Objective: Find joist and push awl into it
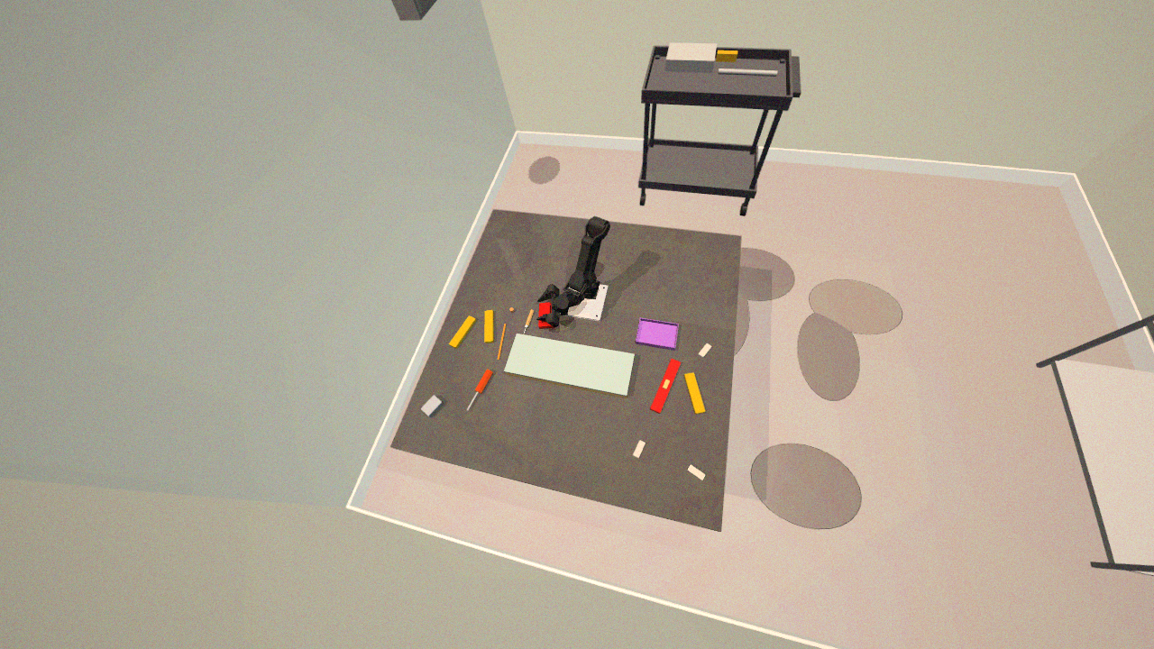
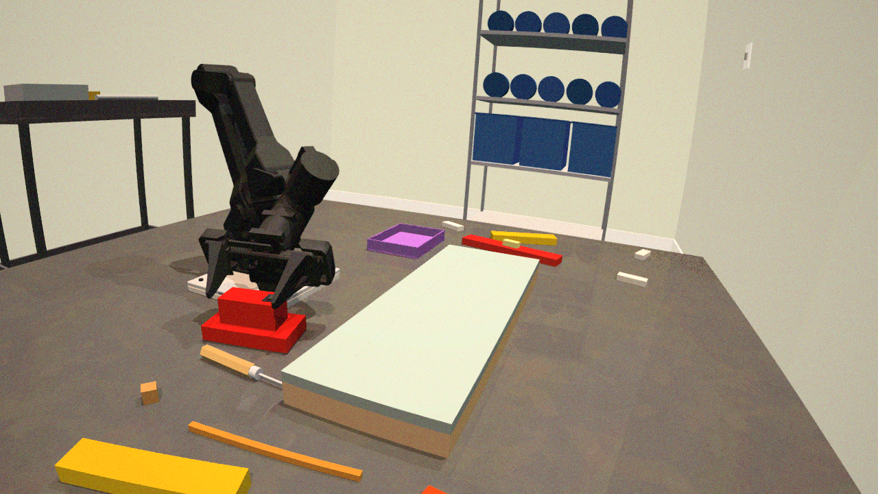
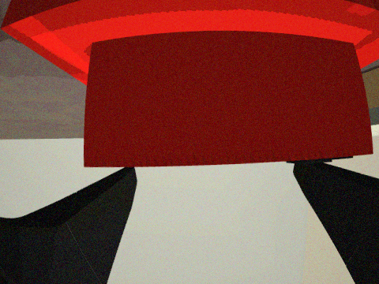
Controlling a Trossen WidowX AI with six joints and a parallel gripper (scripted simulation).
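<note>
Now: the red stud finder 3 cm to the left of my gripper tip, 2 cm below it and 1 cm ahead of it. Also, from my gripper tip: awl 6 cm below, 5 cm to the right, 5 cm ahead; then small orange cube 14 cm to the right, 6 cm below, 1 cm behind; then square indicator light 3 cm to the left, 2 cm ahead.
</note>
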